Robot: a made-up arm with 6 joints.
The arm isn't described. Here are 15 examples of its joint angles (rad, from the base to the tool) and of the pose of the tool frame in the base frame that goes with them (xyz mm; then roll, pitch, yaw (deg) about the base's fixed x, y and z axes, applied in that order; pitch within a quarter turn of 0, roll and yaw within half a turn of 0).
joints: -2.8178 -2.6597 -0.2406 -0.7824 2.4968 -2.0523
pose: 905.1 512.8 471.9 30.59 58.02 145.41
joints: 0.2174 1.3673 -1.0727 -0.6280 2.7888 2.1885
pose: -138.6 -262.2 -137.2 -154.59 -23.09 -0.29
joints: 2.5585 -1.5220 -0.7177 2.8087 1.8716 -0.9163
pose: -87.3 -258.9 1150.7 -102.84 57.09 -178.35
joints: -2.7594 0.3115 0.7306 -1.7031 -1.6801 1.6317
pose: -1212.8 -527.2 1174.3 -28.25 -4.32 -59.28
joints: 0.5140 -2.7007 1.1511 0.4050 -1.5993 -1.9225
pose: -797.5 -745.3 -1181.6 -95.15 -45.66 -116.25
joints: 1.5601 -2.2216 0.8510 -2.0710 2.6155 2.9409
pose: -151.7 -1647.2 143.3 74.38 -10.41 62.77
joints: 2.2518 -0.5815 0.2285 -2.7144 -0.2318 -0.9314
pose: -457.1 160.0 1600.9 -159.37 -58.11 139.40
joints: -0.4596 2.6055 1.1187 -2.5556 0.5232 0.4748
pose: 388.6 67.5 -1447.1 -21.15 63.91 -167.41
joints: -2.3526 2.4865 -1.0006 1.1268 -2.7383 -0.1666
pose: 364.6 537.7 -189.7 68.84 8.79 -155.81
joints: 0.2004 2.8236 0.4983 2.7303 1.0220 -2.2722
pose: -461.7 167.6 -1290.8 146.28 -8.95 171.28
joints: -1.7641 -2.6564 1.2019 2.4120 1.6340 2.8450
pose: 403.4 976.1 -1229.0 -123.98 -37.04 22.47
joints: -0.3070 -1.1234 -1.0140 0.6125 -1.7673 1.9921
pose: 287.0 -330.9 879.0 150.69 54.98 -118.28
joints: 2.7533 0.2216 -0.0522 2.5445 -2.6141 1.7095
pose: -1234.8 255.4 870.0 -142.39 -39.38 -0.77
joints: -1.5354 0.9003 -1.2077 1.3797 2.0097 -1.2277
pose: -43.4 -275.2 -318.3 101.87 -16.09 -20.31
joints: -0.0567 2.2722 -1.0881 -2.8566 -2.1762 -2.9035
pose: -442.0 293.7 104.6 24.09 63.35 27.78
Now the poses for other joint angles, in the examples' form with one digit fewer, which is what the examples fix.
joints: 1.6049 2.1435 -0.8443 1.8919 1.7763 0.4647
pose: -75 -393 -554 58.1 -19.7 172.5
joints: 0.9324 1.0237 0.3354 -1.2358 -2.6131 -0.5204
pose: 849 989 -217 156.3 -24.9 -158.2
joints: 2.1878 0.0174 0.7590 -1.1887 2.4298 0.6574
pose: -481 859 1560 95.8 19.4 -14.7
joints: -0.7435 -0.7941 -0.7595 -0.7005 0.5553 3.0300
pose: 256 -526 660 -128.0 -25.6 -64.7
